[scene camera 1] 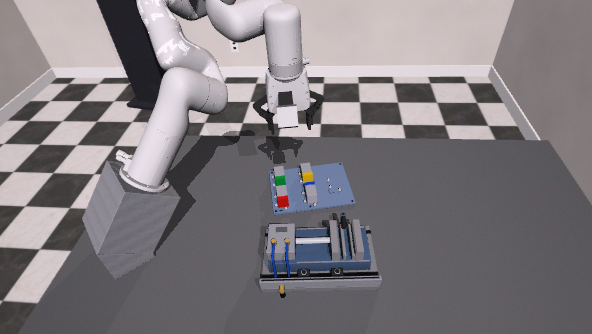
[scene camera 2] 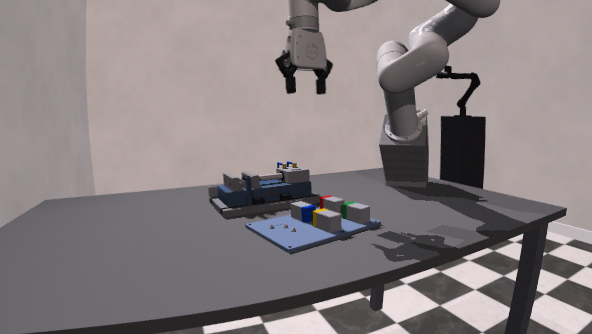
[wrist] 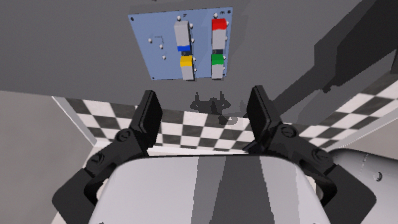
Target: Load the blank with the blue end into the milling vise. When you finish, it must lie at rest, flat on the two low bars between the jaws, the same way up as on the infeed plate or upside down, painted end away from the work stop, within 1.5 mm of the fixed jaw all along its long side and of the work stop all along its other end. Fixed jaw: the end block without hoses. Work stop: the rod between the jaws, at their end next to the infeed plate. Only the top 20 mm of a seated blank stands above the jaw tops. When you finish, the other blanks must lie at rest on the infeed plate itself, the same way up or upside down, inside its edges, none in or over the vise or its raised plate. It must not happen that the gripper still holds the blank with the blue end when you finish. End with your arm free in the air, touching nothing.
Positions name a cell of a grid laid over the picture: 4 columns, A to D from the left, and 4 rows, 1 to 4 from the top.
In view: the gripper (scene camera 2: C2).
The gripper shows as well in the wrist view (wrist: C2).
